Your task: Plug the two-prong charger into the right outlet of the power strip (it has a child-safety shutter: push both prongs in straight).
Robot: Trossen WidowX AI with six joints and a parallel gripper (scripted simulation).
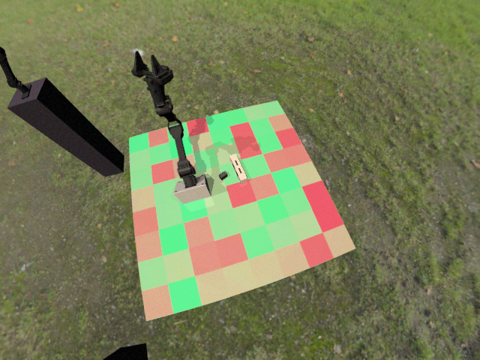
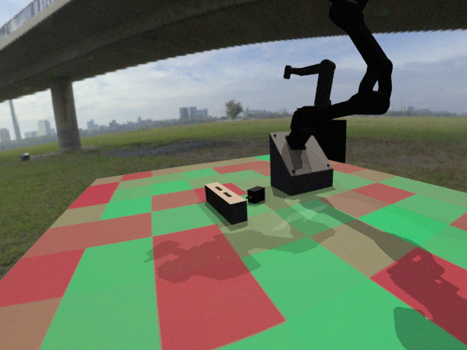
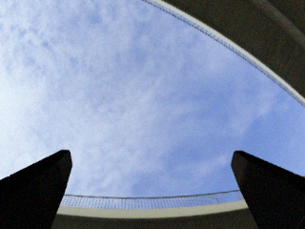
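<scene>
Right now my gripper tip is 760 mm above the charger, 210 mm short of it and 190 mm to the left of it.
</scene>
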